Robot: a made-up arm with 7 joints.
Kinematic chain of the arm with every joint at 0, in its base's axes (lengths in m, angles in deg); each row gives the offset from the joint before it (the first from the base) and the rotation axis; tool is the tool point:
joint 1: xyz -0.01 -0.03 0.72 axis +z
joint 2: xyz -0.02 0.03 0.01 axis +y
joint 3: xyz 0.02 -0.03 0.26 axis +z
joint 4: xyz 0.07 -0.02 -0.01 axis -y
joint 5: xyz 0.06 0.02 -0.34 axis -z
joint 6: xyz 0 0.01 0 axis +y
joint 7: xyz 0.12 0 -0.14 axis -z
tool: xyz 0 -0.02 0.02
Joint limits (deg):
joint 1: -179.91..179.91
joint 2: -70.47..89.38
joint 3: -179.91..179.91
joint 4: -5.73..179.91
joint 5: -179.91..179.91
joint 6: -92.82..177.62
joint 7: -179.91..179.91
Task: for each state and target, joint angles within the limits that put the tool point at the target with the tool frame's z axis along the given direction. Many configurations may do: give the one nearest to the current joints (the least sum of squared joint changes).
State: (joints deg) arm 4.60 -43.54 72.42 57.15 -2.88 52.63 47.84
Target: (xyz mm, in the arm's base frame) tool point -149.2 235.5 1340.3 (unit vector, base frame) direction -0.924 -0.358 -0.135
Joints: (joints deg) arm 8.41 -57.27 34.09 108.53 -10.92 67.63 41.11
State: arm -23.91 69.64 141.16 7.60 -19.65 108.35 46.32
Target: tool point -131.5 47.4 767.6 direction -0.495 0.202 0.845
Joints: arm -9.54 80.45 163.81 18.62 -10.88 130.33 49.97
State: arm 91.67 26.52 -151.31 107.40 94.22 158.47 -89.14
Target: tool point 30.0 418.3 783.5 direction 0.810 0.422 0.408
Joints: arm 138.94 65.29 -108.40 82.00 89.04 167.55 -87.85
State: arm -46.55 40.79 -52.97 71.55 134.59 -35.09 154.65
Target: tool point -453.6 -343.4 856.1 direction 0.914 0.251 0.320
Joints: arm -84.12 29.61 -54.45 89.33 121.99 -21.04 154.81
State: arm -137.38 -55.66 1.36 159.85 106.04 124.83 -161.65
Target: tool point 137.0 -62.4 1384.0 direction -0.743 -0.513 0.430
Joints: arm -117.45 -18.54 9.01 133.25 128.71 134.40 -164.66
